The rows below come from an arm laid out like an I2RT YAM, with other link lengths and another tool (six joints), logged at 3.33 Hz.
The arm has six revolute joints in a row. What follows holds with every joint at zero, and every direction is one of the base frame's. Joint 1 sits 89.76 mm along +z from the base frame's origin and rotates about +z. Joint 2 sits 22.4 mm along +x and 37.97 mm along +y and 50.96 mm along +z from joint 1 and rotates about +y. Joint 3 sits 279.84 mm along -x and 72.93 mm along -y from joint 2 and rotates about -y. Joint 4 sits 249.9 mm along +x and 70.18 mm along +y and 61.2 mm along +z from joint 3 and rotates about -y. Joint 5 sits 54.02 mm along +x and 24.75 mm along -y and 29.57 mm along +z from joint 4 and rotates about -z. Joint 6 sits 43.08 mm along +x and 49 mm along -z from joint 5 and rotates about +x. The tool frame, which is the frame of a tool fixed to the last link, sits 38 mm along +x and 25 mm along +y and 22 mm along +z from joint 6; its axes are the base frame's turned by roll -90.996, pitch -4.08 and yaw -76.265 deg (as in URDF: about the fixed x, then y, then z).
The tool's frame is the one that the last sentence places.
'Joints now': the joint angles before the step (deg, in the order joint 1, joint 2, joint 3, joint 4, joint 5, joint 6). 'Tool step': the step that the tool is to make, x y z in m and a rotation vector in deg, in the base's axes. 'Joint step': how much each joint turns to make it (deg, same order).
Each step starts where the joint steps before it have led.
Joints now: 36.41, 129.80, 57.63, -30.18, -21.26, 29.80
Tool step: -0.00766, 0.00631, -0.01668, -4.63, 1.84, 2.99
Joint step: 2.32, 4.09, 2.71, -2.91, 2.63, -0.01
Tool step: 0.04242, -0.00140, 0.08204, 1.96, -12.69, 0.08
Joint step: -3.27, -13.49, 3.69, -6.43, 6.62, -2.15
